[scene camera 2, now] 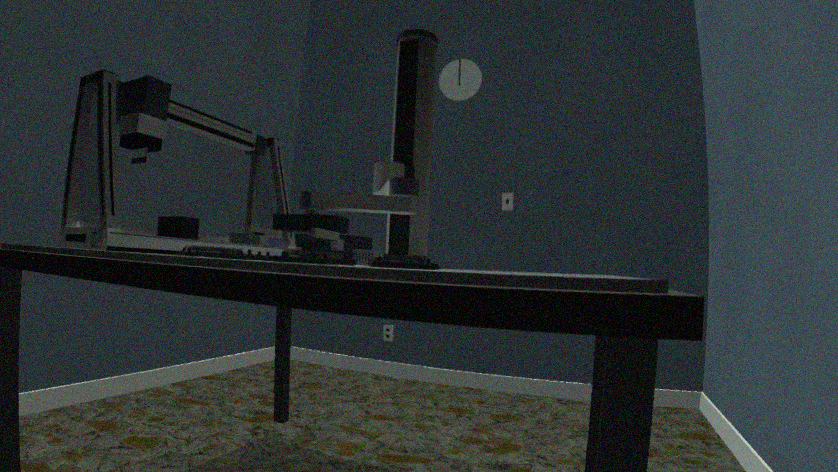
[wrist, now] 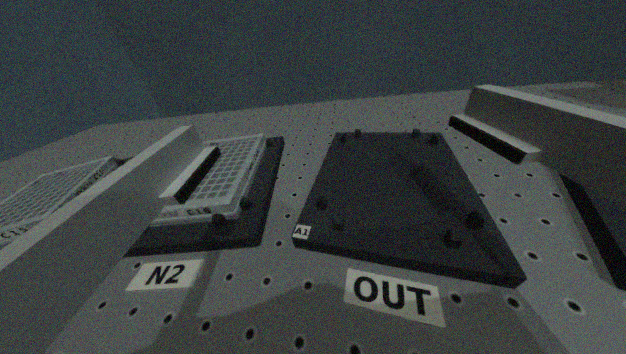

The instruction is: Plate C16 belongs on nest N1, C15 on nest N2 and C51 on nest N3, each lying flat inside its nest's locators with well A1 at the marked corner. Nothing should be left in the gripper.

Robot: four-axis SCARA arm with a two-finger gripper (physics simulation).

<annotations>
my gripper: scene camera 2; wrist
same spot on my gripper: [scene camera 2: 253, 230] = [wrist: 480, 111]
</annotations>
